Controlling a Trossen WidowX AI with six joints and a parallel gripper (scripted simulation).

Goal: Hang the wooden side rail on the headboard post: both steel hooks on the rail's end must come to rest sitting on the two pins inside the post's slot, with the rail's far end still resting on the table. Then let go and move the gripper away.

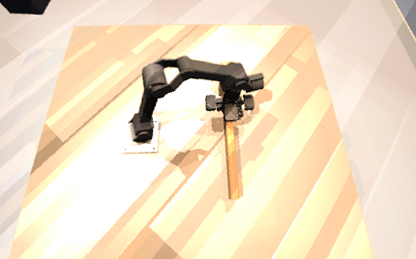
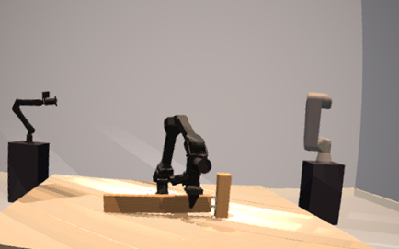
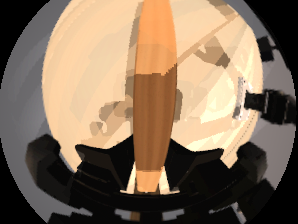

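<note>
Right now the headboard post is 12 cm to the left of my gripper tip, 4 cm above it and 1 cm behind it.
</note>
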